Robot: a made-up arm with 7 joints.
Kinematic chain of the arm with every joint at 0, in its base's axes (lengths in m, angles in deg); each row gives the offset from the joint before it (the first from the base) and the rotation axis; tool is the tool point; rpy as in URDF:
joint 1: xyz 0 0 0.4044 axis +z
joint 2: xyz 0 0 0 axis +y
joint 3: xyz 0 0 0.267 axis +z
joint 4: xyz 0.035 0 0 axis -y
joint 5: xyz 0.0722 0 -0.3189 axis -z
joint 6: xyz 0 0 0 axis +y
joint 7: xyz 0.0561 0 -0.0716 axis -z
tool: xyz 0 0 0 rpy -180 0 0
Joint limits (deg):
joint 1: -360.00..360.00
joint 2: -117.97..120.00
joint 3: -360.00..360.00
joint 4: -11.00..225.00
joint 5: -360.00..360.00
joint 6: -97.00..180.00
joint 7: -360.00..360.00
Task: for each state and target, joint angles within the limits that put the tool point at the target. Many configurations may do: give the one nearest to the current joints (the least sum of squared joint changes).
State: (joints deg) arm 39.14 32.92 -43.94 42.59 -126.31 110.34 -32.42
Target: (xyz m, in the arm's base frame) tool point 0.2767 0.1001 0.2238
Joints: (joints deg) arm 54.84 44.93 -18.59 33.84 -129.42 105.14 -32.42
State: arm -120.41 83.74 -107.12 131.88 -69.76 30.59 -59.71
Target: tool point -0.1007 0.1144 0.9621
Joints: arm -132.63 45.13 -158.34 96.57 -69.26 44.30 -59.71
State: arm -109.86 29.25 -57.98 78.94 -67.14 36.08 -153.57
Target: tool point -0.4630 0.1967 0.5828
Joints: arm -143.85 31.03 -73.44 82.57 -67.11 37.72 -153.57
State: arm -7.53 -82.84 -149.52 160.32 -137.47 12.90 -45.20
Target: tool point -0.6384 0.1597 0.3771
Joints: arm -23.15 -81.89 -152.22 158.14 -139.82 -0.72 -45.20
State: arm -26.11 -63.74 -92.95 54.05 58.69 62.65 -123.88
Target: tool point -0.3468 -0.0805 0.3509
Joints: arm -65.53 -56.42 -109.48 46.86 55.64 68.20 -123.88
